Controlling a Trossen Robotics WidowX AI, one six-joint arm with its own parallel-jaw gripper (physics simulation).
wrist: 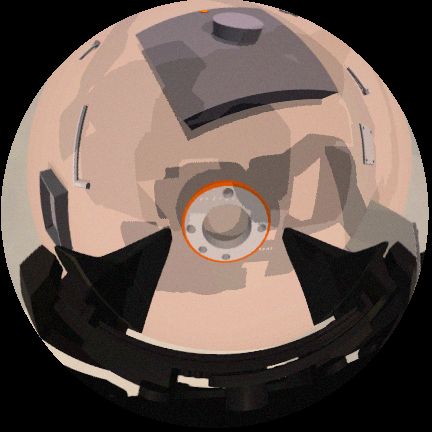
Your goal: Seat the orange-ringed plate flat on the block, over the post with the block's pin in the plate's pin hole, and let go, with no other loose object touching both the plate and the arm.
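Frame: origin at the arm's base, x ahead, y left, z up, level; metres.
Seen in the pictures: gripper, fingertip midpoint: [228, 233].
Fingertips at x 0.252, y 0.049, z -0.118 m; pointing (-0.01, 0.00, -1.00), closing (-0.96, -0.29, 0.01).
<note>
Pixels of each thing's top centre, then the offset from my fingertips to it. "spot": a spot on its surface instead.
- orange-ringed plate, top centre: [226, 228] dx +0.004, dy -0.006, dz +0.004 m
- block, surface spot: [240, 75] spot: dx +0.027, dy -0.100, dz +0.017 m
- L-shaped metal rod, top centre: [79, 144] dx +0.164, dy -0.043, dz -0.001 m
- dark rectangular frame, top centre: [47, 217] dx +0.260, dy +0.061, dz +0.018 m
- small metal plate, top centre: [369, 144] dx -0.142, dy -0.154, dz -0.004 m
The orange-ringed plate [195, 241] is a light grey disc with a wide centre hole, several small holes and an orange rim. It lies on the table, between and a little beyond the fingertips in the view. My gripper [228, 234] is open, with one black finger to each side of the plate and nothing held. The block [240, 75] is a dark grey slab at the top of the view, with a short round post [237, 25] standing on it. A small orange spot [204, 11] shows at the block's far edge; I cannot tell whether it is the pin.
An L-shaped metal rod [78, 145] and a dark rectangular frame [61, 215] are at the left. A small bolt [90, 50] lies at the upper left. Another bolt [358, 81] and a small metal plate [367, 144] are at the right. A grey-green panel [382, 227] is at the lower right.
</note>
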